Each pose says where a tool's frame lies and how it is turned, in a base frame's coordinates. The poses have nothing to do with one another.
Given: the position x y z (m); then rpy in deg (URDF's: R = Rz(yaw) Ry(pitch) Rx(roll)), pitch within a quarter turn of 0, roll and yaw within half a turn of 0.
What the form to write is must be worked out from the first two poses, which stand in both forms.
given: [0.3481 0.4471 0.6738 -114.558 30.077 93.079]
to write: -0.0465 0.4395 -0.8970 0.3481; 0.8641 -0.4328 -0.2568 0.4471; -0.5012 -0.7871 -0.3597 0.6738; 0 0 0 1
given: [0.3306 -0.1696 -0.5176 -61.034 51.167 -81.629]
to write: 0.0913 0.3799 0.9205 0.3306; -0.6204 0.7448 -0.2459 -0.1696; -0.7790 -0.5486 0.3037 -0.5176; 0 0 0 1
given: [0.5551 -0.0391 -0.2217 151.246 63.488 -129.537]
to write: -0.2842 -0.9501 0.1284 0.5551; -0.3443 0.2261 0.9112 -0.0391; -0.8948 0.2147 -0.3913 -0.2217; 0 0 0 1
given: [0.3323 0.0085 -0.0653 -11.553 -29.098 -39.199]
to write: 0.6771 0.6947 -0.2427 0.3323; -0.5522 0.6977 0.4563 0.0085; 0.4863 -0.1750 0.8561 -0.0653; 0 0 0 1
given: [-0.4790 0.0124 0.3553 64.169 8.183 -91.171]
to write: -0.0202 0.4330 -0.9012 -0.4790; -0.9896 -0.1370 -0.0436 0.0124; -0.1423 0.8909 0.4313 0.3553; 0 0 0 1
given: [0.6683 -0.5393 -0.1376 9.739 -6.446 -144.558]
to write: -0.8096 0.5870 -0.0079 0.6683; -0.5762 -0.7919 0.2020 -0.5393; 0.1123 0.1681 0.9794 -0.1376; 0 0 0 1
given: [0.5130 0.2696 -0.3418 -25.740 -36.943 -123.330]
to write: -0.4391 0.6092 0.6603 0.5130; -0.6678 -0.7130 0.2137 0.2696; 0.6010 -0.3471 0.7199 -0.3418; 0 0 0 1
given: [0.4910 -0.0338 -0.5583 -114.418 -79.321 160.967]
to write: -0.1752 -0.7111 -0.6810 0.4910; 0.0604 0.6826 -0.7283 -0.0338; 0.9827 -0.1687 -0.0766 -0.5583; 0 0 0 1
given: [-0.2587 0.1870 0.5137 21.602 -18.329 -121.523]
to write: -0.4963 0.8531 -0.1610 -0.2587; -0.8092 -0.3874 0.4417 0.1870; 0.3145 0.3495 0.8826 0.5137; 0 0 0 1
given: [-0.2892 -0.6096 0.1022 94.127 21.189 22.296]
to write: 0.8627 0.3609 0.3543 -0.2892; 0.3537 0.0702 -0.9327 -0.6096; -0.3614 0.9300 -0.0671 0.1022; 0 0 0 1
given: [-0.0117 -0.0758 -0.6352 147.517 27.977 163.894]
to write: -0.8485 -0.0080 0.5292 -0.0117; 0.2450 0.8803 0.4062 -0.0758; -0.4691 0.4743 -0.7450 -0.6352; 0 0 0 1
